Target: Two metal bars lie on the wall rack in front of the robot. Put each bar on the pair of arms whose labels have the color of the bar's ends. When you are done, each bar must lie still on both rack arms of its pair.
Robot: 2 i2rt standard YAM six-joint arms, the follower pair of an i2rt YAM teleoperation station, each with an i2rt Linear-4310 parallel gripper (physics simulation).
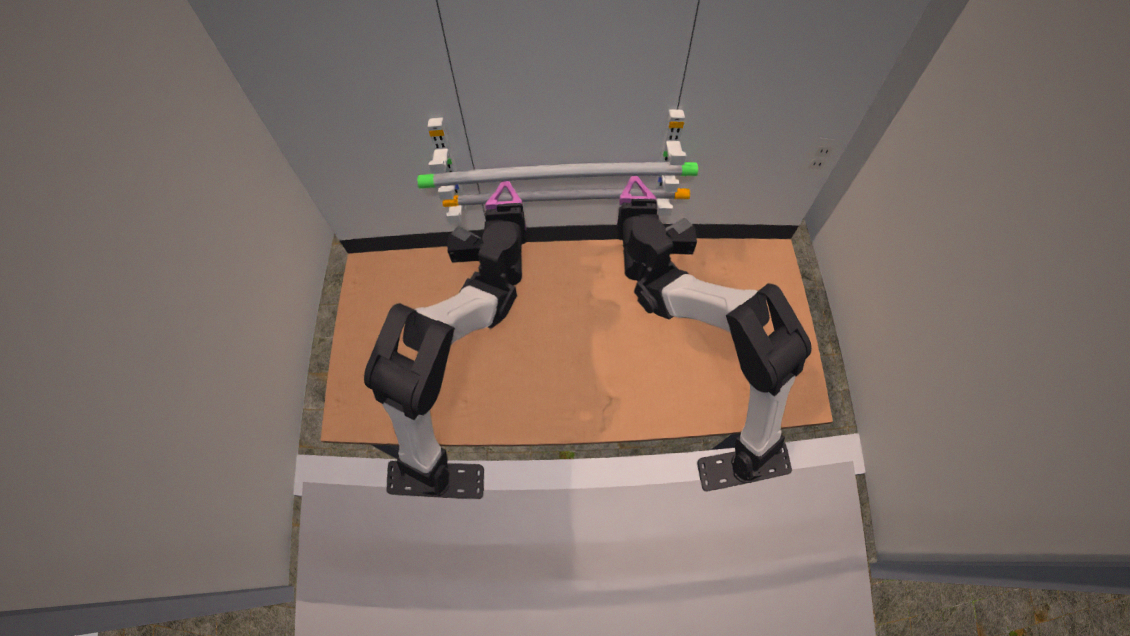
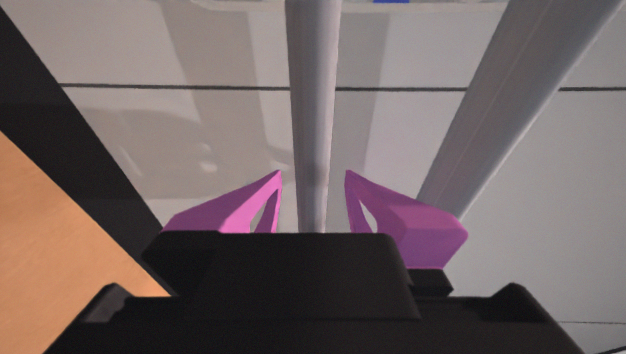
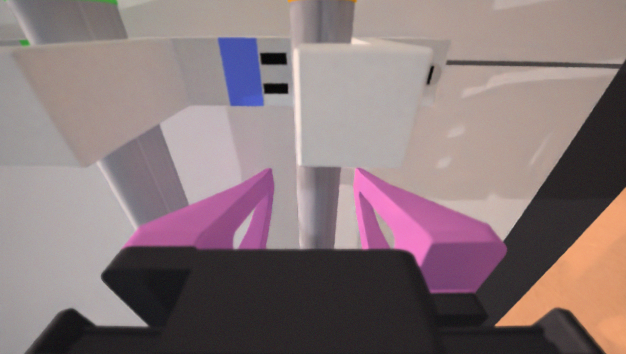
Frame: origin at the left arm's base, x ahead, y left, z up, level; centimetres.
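Where they show: left gripper, fingertip midpoint: (image 1: 506,189) (image 2: 313,177); right gripper, fingertip midpoint: (image 1: 633,184) (image 3: 313,177); left arm's base, origin of the base link: (image 1: 434,480); right arm's base, origin of the base link: (image 1: 744,467).
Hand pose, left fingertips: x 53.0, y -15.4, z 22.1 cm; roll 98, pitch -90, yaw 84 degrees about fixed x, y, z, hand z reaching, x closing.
Observation:
Things, the pixels of their centre, and the offset from my left fingertips. "pt": a spot on its surface instead. Level surfaces: height alone.
- green-ended bar, body centre: (image 3: 223,341) (image 2: 394,282) (image 1: 557,171) dx -2.4, dy -10.2, dz +7.7 cm
- orange-ended bar, body centre: (image 3: 315,325) (image 2: 311,283) (image 1: 566,194) dx -1.8, dy -11.7, dz -0.1 cm
- blue label, surface spot: (image 3: 241,72) pt dx -0.5, dy -30.7, dz +3.0 cm
- orange-brown mat, its level: dz -20.9 cm
The green-ended bar (image 1: 561,170) (image 2: 490,110) (image 3: 150,175) lies across the rack, above the orange-ended bar (image 1: 569,195) (image 2: 312,115) (image 3: 318,210), which lies on the lowest pair of rack arms. My left gripper (image 1: 504,185) (image 2: 313,177) is open, with its fingertips on either side of the orange-ended bar. My right gripper (image 1: 634,181) (image 3: 313,177) is open too, its fingertips on either side of the same bar, close to a white rack arm (image 3: 357,105). Orange labels (image 1: 435,133) (image 1: 676,124) show high on both rack sides. A blue label (image 3: 241,72) sits between the bars.
The grey wall (image 1: 569,94) stands behind the rack, with a black baseboard (image 1: 569,233) under it. An orange-brown mat (image 1: 553,355) lies below the arms. Tall panels (image 1: 142,316) (image 1: 988,316) stand at both sides. The upper rack arms stick out above the green-ended bar.

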